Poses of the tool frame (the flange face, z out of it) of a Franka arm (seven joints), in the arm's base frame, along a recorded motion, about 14 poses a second.
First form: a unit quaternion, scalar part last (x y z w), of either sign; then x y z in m.
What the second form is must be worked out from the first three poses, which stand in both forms.
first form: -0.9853, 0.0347, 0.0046, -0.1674, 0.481, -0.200, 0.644
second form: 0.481, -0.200, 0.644, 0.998, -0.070, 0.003, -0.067, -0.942, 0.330
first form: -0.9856, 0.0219, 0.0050, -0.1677, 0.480, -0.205, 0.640
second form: 0.480, -0.205, 0.640, 0.999, -0.045, -0.003, -0.041, -0.943, 0.331
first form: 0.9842, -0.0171, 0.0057, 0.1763, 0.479, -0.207, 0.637
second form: 0.479, -0.207, 0.637, 0.999, -0.032, 0.017, -0.036, -0.937, 0.347
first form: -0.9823, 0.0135, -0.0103, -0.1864, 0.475, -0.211, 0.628
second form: 0.475, -0.211, 0.628, 0.999, -0.023, 0.025, -0.030, -0.930, 0.366
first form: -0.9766, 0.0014, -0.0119, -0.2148, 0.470, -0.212, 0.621
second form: 0.470, -0.212, 0.621, 1.000, 0.002, 0.024, -0.008, -0.908, 0.420
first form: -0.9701, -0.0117, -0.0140, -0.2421, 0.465, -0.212, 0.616
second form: 0.465, -0.212, 0.616, 0.999, 0.029, 0.021, 0.016, -0.883, 0.470
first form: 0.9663, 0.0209, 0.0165, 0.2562, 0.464, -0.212, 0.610
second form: 0.464, -0.212, 0.610, 0.999, 0.049, 0.021, 0.032, -0.868, 0.496
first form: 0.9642, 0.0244, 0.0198, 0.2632, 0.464, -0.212, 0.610
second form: 0.464, -0.212, 0.610, 0.998, 0.057, 0.025, 0.037, -0.860, 0.509
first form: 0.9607, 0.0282, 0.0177, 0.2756, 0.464, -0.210, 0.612
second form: 0.464, -0.210, 0.612, 0.998, 0.064, 0.018, 0.044, -0.847, 0.531
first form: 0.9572, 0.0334, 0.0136, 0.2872, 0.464, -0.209, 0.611
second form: 0.464, -0.209, 0.611, 0.997, 0.072, 0.007, 0.056, -0.833, 0.551
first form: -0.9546, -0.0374, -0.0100, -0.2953, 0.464, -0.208, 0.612
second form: 0.464, -0.208, 0.612, 0.997, 0.077, -0.003, 0.066, -0.823, 0.565
